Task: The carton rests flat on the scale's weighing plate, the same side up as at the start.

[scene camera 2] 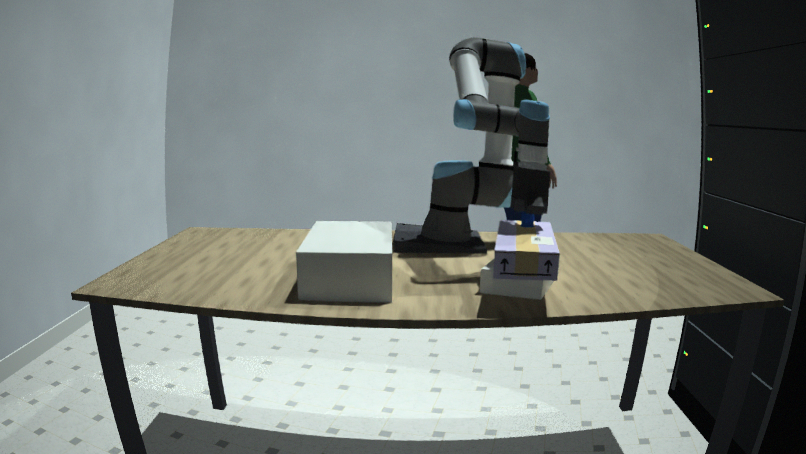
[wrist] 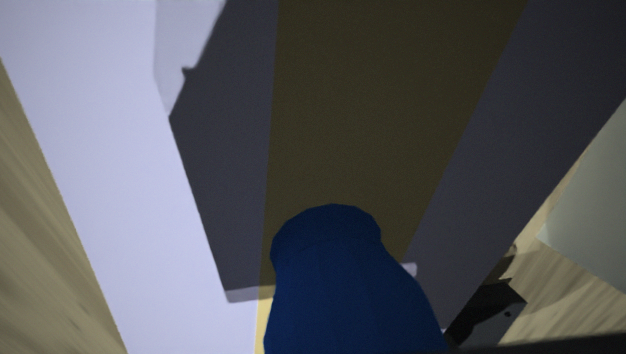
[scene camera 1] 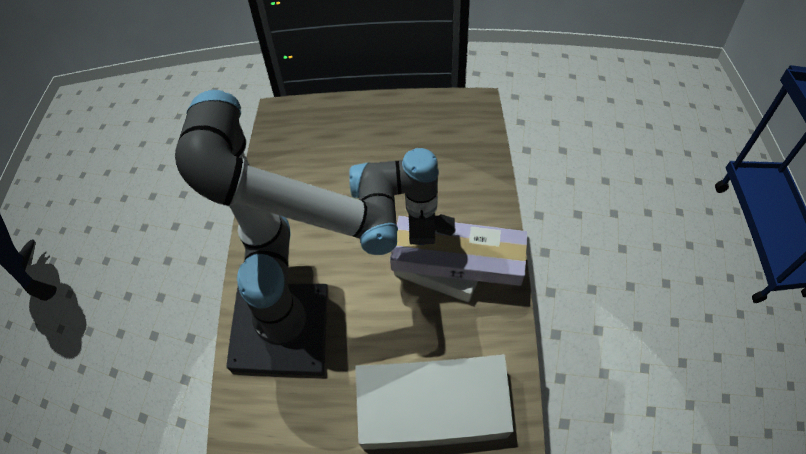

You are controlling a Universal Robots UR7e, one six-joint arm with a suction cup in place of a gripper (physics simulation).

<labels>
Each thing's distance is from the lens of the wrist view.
my suction cup [wrist: 334,278]: 4 cm
lilac carton [wrist: 181,144]: 5 cm
</labels>
